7 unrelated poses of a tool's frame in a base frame.
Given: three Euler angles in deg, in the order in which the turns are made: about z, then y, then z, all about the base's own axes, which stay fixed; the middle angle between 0 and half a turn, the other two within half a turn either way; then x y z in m.
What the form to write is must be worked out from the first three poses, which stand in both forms.
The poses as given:
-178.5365 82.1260 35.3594 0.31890 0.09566 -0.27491
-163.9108 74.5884 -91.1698 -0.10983 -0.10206 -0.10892
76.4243 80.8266 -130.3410 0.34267 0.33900 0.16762
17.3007 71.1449 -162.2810 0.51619 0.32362 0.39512
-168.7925 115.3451 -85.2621 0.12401 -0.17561 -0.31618
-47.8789 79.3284 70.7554 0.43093 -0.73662 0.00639
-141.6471 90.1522 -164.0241 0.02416 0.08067 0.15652
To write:
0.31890 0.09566 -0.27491 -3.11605 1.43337 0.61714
-0.10983 -0.10206 -0.10892 -2.86078 1.30181 -1.59121
0.34267 0.33900 0.16762 1.33386 1.41069 -2.27488
0.51619 0.32362 0.39512 0.30195 1.24171 -2.83234
0.12401 -0.17561 -0.31618 -2.94598 2.01315 -1.48810
0.43093 -0.73662 0.00639 -0.83564 1.38454 1.23491
0.02416 0.08067 0.15652 -2.47221 1.57345 -2.86276

